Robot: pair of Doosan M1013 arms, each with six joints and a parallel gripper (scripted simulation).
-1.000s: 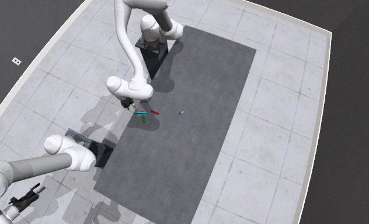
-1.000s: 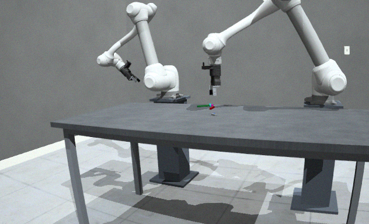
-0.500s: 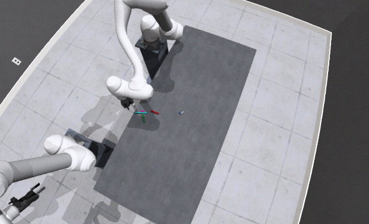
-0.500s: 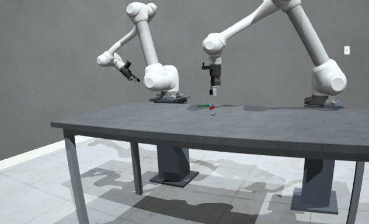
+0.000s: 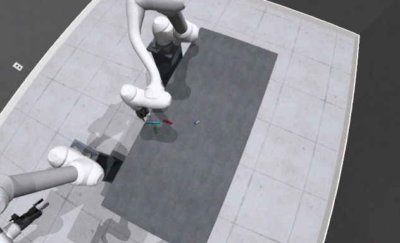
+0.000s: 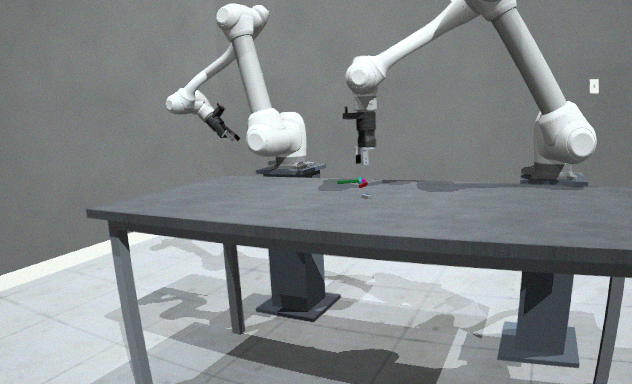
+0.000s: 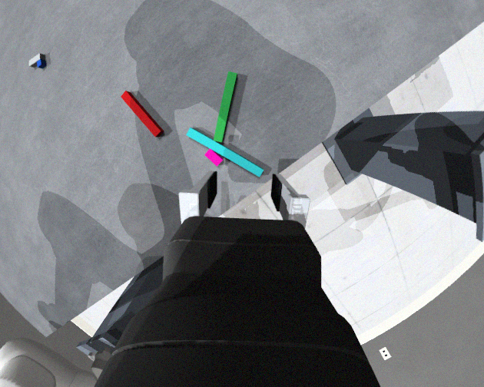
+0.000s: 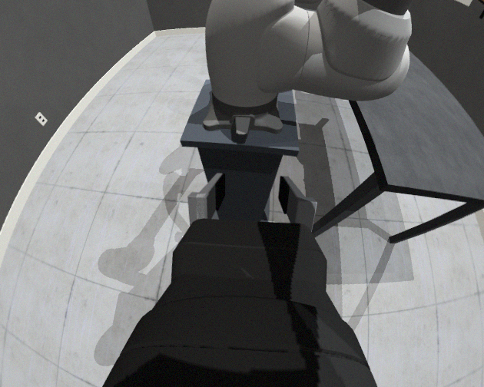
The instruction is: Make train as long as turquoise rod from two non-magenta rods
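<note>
My left hand is 3 cm short of the turquoise rod, 1 cm to the right of it and 8 cm above it. From my left hand the other things lie so: magenta rod 3 cm ahead, 2 cm to the left, 8 cm below; green rod 8 cm ahead, 2 cm to the right, 8 cm below; red rod 13 cm ahead, 7 cm to the left, 8 cm below.
</note>
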